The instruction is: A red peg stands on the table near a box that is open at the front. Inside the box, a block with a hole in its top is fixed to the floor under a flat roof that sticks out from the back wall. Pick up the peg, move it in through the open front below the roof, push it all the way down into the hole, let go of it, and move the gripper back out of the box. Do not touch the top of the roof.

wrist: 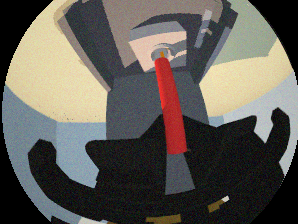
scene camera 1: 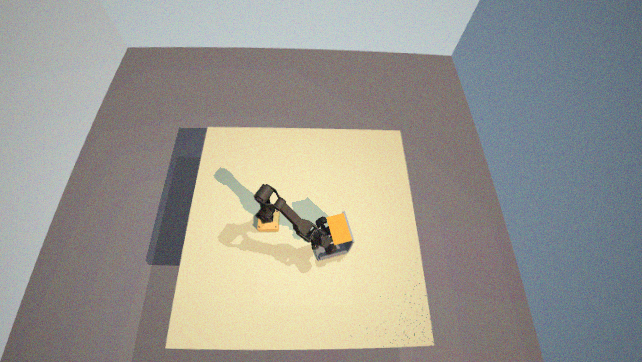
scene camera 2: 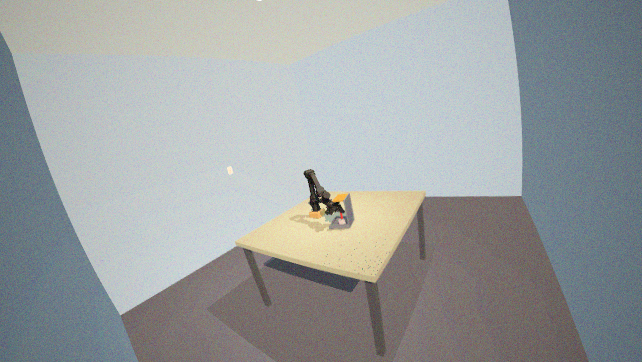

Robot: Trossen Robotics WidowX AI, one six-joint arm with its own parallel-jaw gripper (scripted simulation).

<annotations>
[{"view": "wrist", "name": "gripper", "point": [168, 117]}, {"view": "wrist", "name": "red peg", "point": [175, 135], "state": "held by the gripper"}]
</annotations>
